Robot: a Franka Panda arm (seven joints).
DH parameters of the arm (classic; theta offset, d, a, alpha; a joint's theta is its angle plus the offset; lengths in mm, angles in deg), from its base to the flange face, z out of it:
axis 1: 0 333 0 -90
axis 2: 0 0 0 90
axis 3: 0 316 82.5 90
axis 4: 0 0 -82.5 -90
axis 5: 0 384 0 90
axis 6: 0 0 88 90
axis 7: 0 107 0 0
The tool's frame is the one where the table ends.
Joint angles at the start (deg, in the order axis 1, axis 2, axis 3, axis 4, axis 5, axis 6, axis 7): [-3.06 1.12 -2.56 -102.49 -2.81 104.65 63.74]
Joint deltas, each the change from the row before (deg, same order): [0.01 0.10 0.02 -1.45 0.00 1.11 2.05]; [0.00 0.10 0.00 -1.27 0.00 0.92 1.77]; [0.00 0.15 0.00 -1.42 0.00 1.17 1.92]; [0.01 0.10 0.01 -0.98 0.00 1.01 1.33]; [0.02 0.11 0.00 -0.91 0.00 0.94 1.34]
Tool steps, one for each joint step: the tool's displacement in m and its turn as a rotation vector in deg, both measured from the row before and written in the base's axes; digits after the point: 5 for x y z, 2 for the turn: [-0.00064 0.00047 -0.01146 0.07 0.34 -1.97]; [-0.00088 0.00018 -0.01023 0.06 0.36 -1.72]; [-0.00088 0.00021 -0.01157 0.04 0.31 -1.86]; [-0.00039 0.00034 -0.00762 0.01 0.01 -1.26]; [-0.00044 0.00034 -0.00723 0.00 0.02 -1.28]
